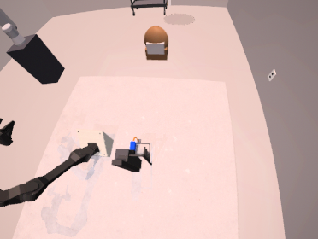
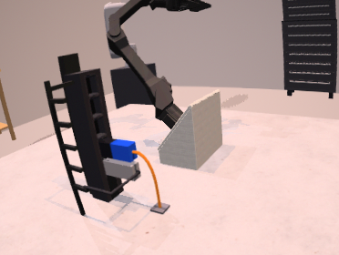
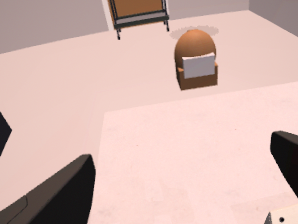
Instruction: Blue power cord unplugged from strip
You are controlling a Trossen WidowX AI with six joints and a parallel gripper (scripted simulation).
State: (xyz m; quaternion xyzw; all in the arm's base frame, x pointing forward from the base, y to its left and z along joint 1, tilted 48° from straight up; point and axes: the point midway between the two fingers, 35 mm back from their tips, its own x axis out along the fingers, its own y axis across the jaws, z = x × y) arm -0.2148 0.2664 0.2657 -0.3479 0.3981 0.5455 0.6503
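My gripper tip is 500 mm short of the blue plug, 30 mm to the left of it and 300 mm above it. The rest, counted from my gripper tip: grey pad: 490 mm ahead, 60 mm to the left, 440 mm below.
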